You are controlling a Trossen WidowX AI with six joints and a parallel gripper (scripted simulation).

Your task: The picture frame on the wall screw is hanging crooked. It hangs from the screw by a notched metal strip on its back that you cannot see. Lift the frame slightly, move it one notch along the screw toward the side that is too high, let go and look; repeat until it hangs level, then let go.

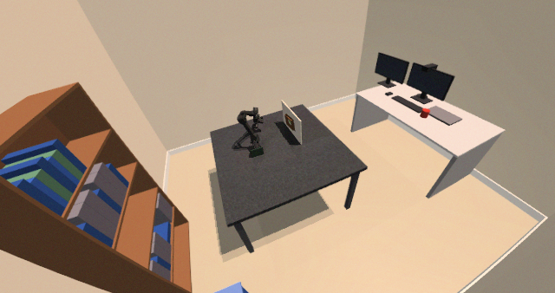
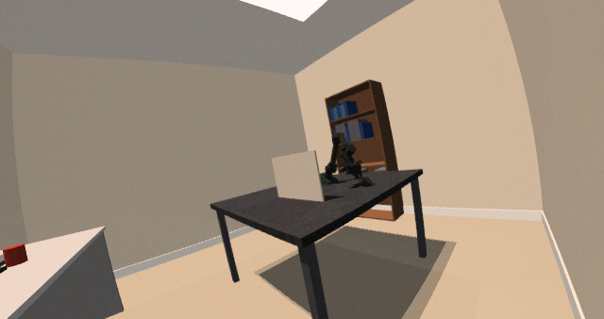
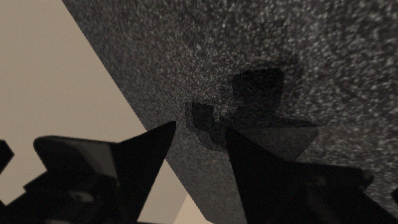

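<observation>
Right now the picture frame is 31 cm to the right of my gripper tip, 31 cm ahead of it and 10 cm above it.
</observation>
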